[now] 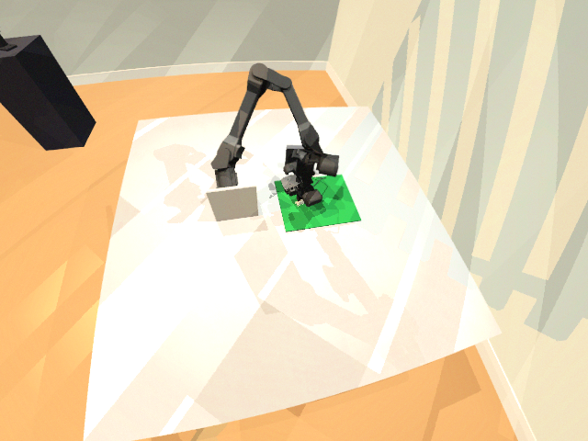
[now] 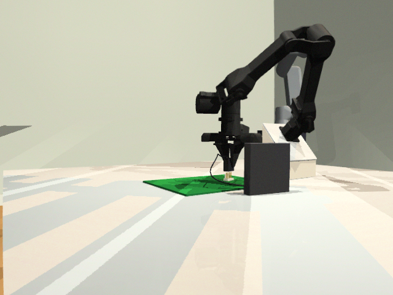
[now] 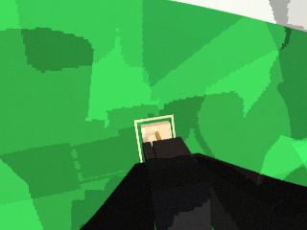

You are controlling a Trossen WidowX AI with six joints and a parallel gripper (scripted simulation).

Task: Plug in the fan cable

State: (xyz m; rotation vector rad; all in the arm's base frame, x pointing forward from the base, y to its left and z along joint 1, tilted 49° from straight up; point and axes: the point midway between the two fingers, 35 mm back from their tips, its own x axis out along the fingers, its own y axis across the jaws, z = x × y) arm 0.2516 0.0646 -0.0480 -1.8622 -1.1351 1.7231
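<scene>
Now: the four-pin header 40 mm below my gripper tip and 10 mm ahead of it. Also, from my gripper tip: black fan (190 mm to the left, 30 mm ahead, 20 mm above); black plug (10 mm ahead, 10 mm above).
</scene>
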